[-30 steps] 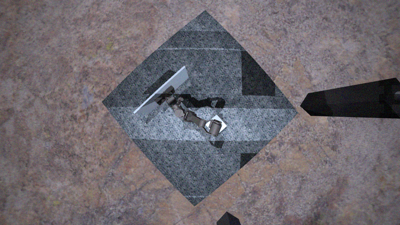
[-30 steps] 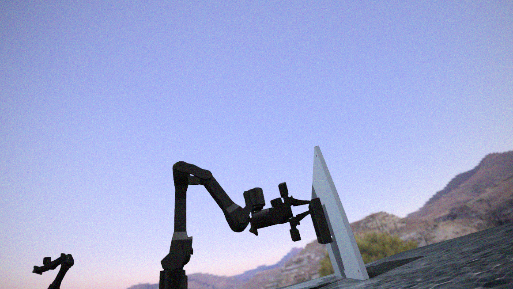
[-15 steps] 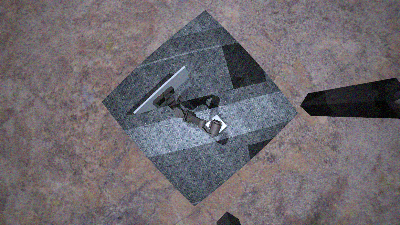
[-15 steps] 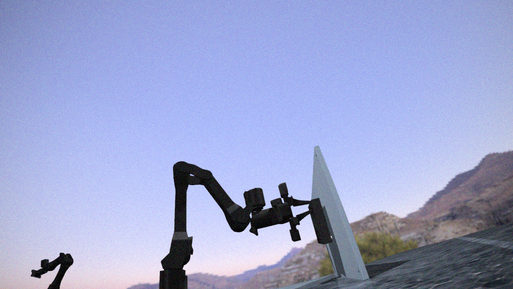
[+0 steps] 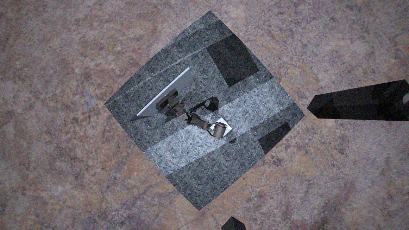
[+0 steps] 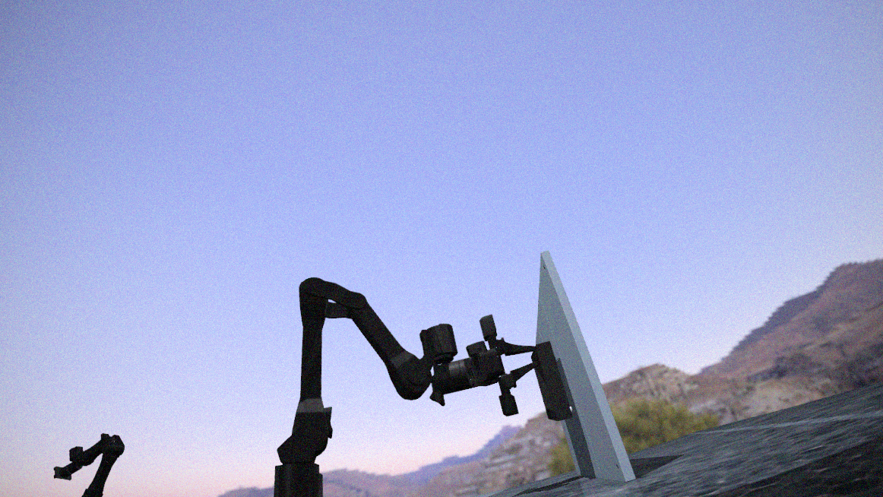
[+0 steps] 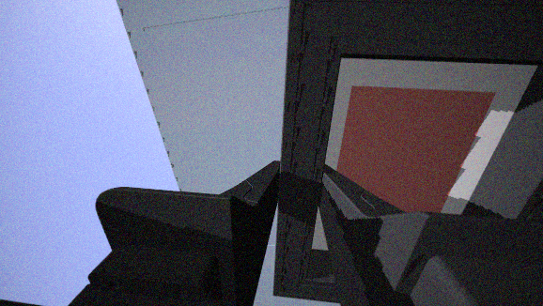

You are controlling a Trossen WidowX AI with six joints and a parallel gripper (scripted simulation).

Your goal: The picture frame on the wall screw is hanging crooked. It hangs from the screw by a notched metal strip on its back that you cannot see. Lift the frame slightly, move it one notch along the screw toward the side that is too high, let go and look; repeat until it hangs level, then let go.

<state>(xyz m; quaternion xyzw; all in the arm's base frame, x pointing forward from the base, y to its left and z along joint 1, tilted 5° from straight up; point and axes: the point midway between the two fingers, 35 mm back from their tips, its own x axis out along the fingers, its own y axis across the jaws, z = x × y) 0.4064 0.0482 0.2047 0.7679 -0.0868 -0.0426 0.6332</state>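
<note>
Right now the picture frame is 10 mm to the left of my gripper tip and 50 mm below it. Also, from my gripper tip: wall panel (20 mm ahead, 70 mm below).
</note>
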